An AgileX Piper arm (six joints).
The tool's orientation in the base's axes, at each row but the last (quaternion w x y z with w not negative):
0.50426, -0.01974, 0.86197, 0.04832
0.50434, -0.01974, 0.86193, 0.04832
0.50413, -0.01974, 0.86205, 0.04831
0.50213, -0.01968, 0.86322, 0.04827
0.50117, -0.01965, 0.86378, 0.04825
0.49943, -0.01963, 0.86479, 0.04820
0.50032, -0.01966, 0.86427, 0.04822
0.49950, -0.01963, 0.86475, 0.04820
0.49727, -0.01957, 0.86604, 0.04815
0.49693, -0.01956, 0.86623, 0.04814
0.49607, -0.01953, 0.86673, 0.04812
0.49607, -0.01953, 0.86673, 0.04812
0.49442, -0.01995, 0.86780, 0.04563
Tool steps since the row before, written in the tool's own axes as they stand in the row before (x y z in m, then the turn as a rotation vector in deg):
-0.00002, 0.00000, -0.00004, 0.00, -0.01, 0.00
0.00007, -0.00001, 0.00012, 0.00, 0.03, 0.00
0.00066, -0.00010, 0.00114, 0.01, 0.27, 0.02
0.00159, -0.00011, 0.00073, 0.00, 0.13, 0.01
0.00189, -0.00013, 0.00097, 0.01, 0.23, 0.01
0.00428, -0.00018, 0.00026, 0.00, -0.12, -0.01
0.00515, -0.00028, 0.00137, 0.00, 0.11, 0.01
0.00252, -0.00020, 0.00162, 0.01, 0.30, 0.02
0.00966, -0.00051, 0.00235, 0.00, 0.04, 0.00
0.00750, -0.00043, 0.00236, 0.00, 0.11, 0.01
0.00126, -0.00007, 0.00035, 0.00, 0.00, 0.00
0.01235, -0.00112, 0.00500, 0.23, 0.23, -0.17
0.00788, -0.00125, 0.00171, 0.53, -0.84, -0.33
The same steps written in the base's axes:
-0.00002, 0.00000, 0.00004, 0.00, -0.01, 0.00
0.00007, 0.00000, -0.00012, 0.00, 0.03, 0.00
0.00067, 0.00003, -0.00114, -0.01, 0.27, 0.00
-0.00015, -0.00001, -0.00175, 0.00, 0.13, 0.00
-0.00009, 0.00000, -0.00213, -0.02, 0.23, 0.00
-0.00190, -0.00009, -0.00385, 0.00, -0.12, 0.00
-0.00136, -0.00006, -0.00516, 0.00, 0.11, 0.00
0.00015, 0.00000, -0.00300, -0.01, 0.30, 0.00
-0.00281, -0.00013, -0.00955, 0.00, 0.04, 0.00
-0.00173, -0.00008, -0.00768, 0.00, 0.11, 0.00
-0.00033, -0.00002, -0.00127, 0.00, 0.00, 0.00
-0.00188, -0.00043, -0.01323, -0.28, 0.21, -0.10
-0.00246, -0.00099, -0.00772, -0.49, -0.86, -0.34

